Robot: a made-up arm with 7 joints. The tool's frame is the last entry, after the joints. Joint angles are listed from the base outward.
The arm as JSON. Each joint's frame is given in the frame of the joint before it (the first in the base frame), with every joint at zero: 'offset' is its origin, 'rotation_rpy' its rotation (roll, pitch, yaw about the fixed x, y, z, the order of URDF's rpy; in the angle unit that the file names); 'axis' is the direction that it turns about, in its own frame. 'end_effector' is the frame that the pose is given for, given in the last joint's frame.
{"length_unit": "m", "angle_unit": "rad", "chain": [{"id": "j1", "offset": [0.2, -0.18, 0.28], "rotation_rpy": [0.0, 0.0, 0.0], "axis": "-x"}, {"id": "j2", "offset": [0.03, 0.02, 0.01], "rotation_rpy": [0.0, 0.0, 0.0], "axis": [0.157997, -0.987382, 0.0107]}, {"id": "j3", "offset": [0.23, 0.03, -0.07], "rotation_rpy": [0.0, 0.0, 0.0], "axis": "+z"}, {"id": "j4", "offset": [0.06, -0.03, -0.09], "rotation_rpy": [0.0, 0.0, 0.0], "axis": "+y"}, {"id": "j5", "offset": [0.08, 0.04, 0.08], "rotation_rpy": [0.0, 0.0, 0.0], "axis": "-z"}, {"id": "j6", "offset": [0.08, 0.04, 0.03], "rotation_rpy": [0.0, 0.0, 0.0], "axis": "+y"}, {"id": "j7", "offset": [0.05, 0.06, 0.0], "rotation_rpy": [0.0, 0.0, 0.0], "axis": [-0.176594, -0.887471, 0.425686]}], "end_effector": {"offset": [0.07, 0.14, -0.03], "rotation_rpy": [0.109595, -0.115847, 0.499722]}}
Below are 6 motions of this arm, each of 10 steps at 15 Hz.
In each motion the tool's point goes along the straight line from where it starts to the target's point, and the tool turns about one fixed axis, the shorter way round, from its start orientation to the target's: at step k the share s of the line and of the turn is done. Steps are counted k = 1, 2, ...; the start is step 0. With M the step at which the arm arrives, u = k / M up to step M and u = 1 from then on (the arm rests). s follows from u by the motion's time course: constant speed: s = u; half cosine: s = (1 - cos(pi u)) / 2; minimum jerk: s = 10 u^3 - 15 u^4 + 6 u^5.
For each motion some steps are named. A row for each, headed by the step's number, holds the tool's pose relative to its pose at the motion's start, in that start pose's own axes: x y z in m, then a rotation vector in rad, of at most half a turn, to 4 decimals.
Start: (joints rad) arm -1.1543 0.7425 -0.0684 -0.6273 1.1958 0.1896 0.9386
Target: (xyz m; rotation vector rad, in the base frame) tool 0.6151 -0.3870 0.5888 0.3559 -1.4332 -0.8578
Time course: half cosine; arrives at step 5
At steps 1, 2, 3, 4, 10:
1: -0.0201 0.0171 0.0080 0.0272 -0.0066 0.0604
2: -0.0726 0.0619 0.0289 0.0983 -0.0239 0.2187
3: -0.1376 0.1173 0.0548 0.1861 -0.0452 0.4143
4: -0.1902 0.1621 0.0757 0.2572 -0.0625 0.5725
10: -0.2102 0.1793 0.0837 0.2844 -0.0691 0.6329

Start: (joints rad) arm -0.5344 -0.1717 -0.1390 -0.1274 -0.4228 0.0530 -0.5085
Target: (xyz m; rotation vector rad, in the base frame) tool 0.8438 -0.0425 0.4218 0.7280 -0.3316 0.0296
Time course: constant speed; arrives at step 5
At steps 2, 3, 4, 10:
2: -0.0149 -0.0345 0.1086 -0.0620 -0.3168 -0.1214
3: -0.0223 -0.0518 0.1629 -0.0930 -0.4752 -0.1822
4: -0.0298 -0.0691 0.2172 -0.1240 -0.6336 -0.2429
10: -0.0372 -0.0864 0.2714 -0.1550 -0.7921 -0.3036

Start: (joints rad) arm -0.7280 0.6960 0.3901 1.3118 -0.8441 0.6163 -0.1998
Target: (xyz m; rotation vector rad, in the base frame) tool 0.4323 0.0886 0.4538 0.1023 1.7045 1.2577
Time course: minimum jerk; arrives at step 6
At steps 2, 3, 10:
2: 0.0094 -0.0105 -0.0132 0.0997 0.1020 -0.0995
3: 0.0223 -0.0251 -0.0314 0.2375 0.2429 -0.2370
10: 0.0447 -0.0501 -0.0628 0.4749 0.4859 -0.4740

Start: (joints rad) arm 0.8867 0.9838 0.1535 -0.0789 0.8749 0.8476 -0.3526
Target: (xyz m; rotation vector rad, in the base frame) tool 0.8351 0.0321 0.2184 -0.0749 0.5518 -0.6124
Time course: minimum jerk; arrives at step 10
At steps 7, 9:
7: 0.0848 -0.2240 -0.1846 -0.1352 0.5106 -0.6126
9: 0.1005 -0.2654 -0.2187 -0.1602 0.6049 -0.7257

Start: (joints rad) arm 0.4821 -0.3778 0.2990 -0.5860 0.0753 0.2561 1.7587
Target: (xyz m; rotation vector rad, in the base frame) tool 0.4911 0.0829 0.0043 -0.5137 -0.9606 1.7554
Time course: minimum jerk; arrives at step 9
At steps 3, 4, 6, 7, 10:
3: 0.0080 0.0050 0.0076 0.0517 0.0203 -0.0181
4: 0.0152 0.0094 0.0143 0.0976 0.0384 -0.0342
6: 0.0302 0.0187 0.0285 0.1944 0.0764 -0.0681
7: 0.0353 0.0218 0.0333 0.2273 0.0893 -0.0796
10: 0.0382 0.0236 0.0361 0.2461 0.0967 -0.0862

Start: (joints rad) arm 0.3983 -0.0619 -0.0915 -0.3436 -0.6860 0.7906 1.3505
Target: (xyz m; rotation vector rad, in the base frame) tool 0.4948 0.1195 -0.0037 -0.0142 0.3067 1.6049
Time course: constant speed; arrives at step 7
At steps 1, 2, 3, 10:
1: 0.0084 0.0032 -0.0059 0.0857 0.0186 -0.0312
2: 0.0168 0.0063 -0.0118 0.1715 0.0372 -0.0624
3: 0.0251 0.0095 -0.0178 0.2572 0.0558 -0.0935
10: 0.0587 0.0222 -0.0415 0.6001 0.1301 -0.2182

